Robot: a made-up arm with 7 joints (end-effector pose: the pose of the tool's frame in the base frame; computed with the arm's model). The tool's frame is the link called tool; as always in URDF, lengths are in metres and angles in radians. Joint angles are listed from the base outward.
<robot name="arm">
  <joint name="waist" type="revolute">
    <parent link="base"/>
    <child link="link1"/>
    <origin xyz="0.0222 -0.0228 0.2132"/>
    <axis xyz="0 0 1"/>
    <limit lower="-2.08" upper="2.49" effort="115" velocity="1.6"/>
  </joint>
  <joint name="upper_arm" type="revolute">
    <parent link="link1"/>
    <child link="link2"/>
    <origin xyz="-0.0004 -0.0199 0.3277" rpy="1.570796 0 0"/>
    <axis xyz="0 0 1"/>
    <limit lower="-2.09" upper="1.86" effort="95" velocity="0.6"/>
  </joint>
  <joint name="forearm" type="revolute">
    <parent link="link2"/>
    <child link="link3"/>
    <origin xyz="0.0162 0.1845 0.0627" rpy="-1.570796 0 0"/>
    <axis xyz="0 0 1"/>
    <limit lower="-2.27" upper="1.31" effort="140" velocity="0.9"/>
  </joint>
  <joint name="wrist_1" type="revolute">
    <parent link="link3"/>
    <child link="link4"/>
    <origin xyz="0.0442 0.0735 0.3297" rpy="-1.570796 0 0"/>
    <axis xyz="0 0 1"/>
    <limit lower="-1.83" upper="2.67" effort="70" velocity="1"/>
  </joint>
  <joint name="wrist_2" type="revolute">
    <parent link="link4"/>
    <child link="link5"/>
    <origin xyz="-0.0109 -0.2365 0.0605" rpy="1.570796 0 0"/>
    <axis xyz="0 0 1"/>
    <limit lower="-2.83" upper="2.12" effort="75" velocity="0.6"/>
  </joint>
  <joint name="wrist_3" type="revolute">
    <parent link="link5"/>
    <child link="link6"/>
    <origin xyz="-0.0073 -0.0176 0.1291" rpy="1.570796 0 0"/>
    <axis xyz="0 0 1"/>
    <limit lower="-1.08" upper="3.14" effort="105" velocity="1.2"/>
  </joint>
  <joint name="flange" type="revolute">
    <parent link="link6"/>
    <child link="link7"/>
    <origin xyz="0.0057 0.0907 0.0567" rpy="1.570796 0 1.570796"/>
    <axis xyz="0 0 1"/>
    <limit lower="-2.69" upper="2.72" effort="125" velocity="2.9"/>
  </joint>
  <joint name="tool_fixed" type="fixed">
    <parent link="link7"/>
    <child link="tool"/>
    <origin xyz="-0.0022 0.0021 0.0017" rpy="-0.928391 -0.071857 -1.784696"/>
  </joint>
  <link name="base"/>
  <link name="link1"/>
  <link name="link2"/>
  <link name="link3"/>
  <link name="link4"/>
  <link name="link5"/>
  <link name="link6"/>
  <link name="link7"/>
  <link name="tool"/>
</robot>
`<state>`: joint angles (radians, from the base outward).
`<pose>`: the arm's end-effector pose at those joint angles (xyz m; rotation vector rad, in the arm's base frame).
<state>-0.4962 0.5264 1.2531 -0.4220 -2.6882 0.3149 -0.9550</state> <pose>-0.6460 0.1495 1.2173 0.6908 0.3112 -0.5641</pose>
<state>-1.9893 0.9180 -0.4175 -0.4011 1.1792 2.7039 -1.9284</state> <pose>0.2577 0.5537 1.0293 -2.2624 -1.2906 -1.3279</pose>
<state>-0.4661 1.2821 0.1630 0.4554 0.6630 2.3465 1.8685</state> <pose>-0.6361 0.2780 0.9275 1.0029 0.2997 -1.8373</pose>
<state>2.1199 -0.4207 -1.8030 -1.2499 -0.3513 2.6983 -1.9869</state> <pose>-0.2857 0.2025 0.9533 0.5324 -1.9115 -1.0907</pose>
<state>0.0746 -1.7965 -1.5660 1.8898 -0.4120 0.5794 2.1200</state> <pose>0.4839 -0.5657 0.3342 0.0468 -0.1000 -1.2080</pose>
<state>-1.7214 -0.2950 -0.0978 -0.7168 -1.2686 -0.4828 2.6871</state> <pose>0.0450 0.0014 1.3901 -1.5250 -2.3147 0.1957</pose>
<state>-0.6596 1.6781 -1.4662 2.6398 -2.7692 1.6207 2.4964</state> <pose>-0.2713 -0.0864 0.7910 0.7004 -0.8762 0.7552</pose>
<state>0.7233 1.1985 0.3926 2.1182 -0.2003 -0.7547 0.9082</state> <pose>-0.1414 -0.0166 0.9709 1.1243 1.5227 0.5580</pose>
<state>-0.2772 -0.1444 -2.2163 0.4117 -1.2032 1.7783 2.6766</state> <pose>0.1912 -0.3504 1.3973 -0.5167 -0.2859 0.2281</pose>
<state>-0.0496 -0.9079 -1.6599 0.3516 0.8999 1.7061 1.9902</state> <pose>0.6955 -0.2938 1.0565 0.5563 -0.9717 1.8032</pose>
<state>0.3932 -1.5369 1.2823 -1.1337 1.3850 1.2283 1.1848</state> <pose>0.8264 -0.0806 0.6679 -0.8901 1.5845 -0.8440</pose>
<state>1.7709 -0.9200 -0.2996 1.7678 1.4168 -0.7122 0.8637</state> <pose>-0.0502 0.5631 0.3637 -1.2712 -2.1500 1.3113</pose>
